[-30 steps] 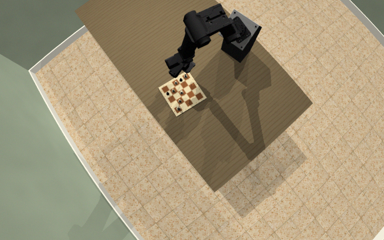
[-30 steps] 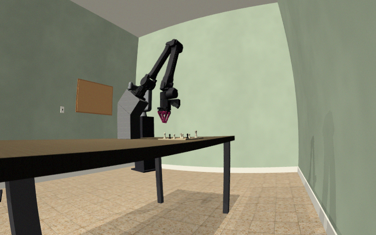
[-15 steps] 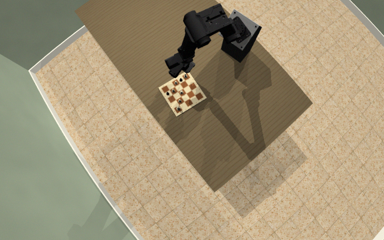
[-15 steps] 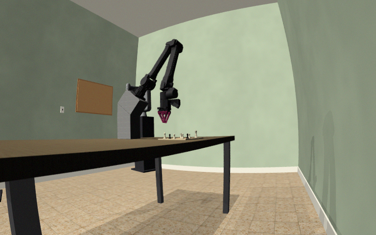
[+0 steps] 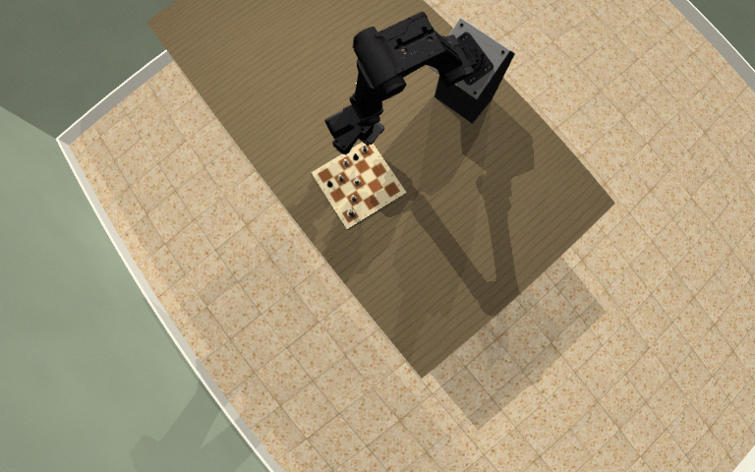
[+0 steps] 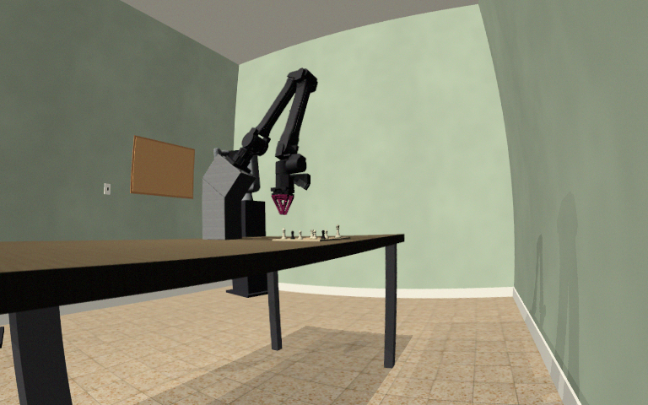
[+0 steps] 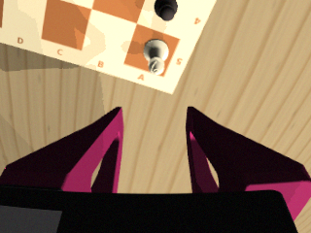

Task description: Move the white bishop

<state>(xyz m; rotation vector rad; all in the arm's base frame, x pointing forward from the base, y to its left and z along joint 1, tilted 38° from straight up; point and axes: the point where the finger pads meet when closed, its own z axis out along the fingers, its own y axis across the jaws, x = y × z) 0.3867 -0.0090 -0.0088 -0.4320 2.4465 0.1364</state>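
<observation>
My gripper is now 8 cm above the white bishop. The rest, counted from my hand: large white piece (16 cm to the left, 14 cm ahead, 8 cm below); small chessboard (10 cm below, 9 cm to the left, 7 cm ahead).
</observation>
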